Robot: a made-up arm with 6 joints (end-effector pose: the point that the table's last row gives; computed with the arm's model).
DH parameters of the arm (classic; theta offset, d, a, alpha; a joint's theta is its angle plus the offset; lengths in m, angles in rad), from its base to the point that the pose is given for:
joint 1: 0 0.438 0.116 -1.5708
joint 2: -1.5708 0 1.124 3.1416
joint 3: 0 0 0.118 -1.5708
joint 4: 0 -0.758 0 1.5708
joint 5: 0 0 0 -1.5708
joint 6: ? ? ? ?
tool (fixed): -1.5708 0 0 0
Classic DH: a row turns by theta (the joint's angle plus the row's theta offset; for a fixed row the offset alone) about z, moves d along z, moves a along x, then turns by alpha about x.
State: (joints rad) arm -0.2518 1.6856 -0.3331 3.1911 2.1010 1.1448
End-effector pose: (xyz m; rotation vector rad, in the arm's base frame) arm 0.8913 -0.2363 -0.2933 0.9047 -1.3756 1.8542
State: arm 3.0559 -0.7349 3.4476 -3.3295 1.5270 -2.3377
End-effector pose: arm 1.0507 -0.1200 0.6311 2.2964 -0.5537 0.4379
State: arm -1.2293 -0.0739 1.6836 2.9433 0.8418 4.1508
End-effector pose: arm -0.0212 0.1294 2.4075 -1.3641 -0.2736 -1.3203
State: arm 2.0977 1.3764 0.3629 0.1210 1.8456 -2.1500
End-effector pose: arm -0.9342 1.5690 0.1912 -1.5239 -1.8295 -1.6854
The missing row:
joint 6: 1.5708 -0.159 0 1.5708
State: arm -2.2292 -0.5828 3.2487 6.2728 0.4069 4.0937
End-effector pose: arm 0.6632 0.8584 0.6615 -1.2896 0.5755 1.2845
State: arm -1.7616 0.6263 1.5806 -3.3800 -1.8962 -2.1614
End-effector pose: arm -0.2185 -0.9437 2.0785 1.6953 1.4886 1.2359
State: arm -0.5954 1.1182 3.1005 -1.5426 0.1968 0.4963
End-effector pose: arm 0.5226 -0.3916 1.7196 0.2578 -1.9595 0.5469
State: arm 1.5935 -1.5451 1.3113 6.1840 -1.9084 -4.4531
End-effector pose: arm 0.0232 -1.6756 0.6953 -0.6706 -1.6966 0.2989
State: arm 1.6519 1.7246 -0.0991 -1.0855 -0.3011 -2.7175
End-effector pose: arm -0.1300 1.0851 -0.6391 1.1863 0.5757 -1.8953
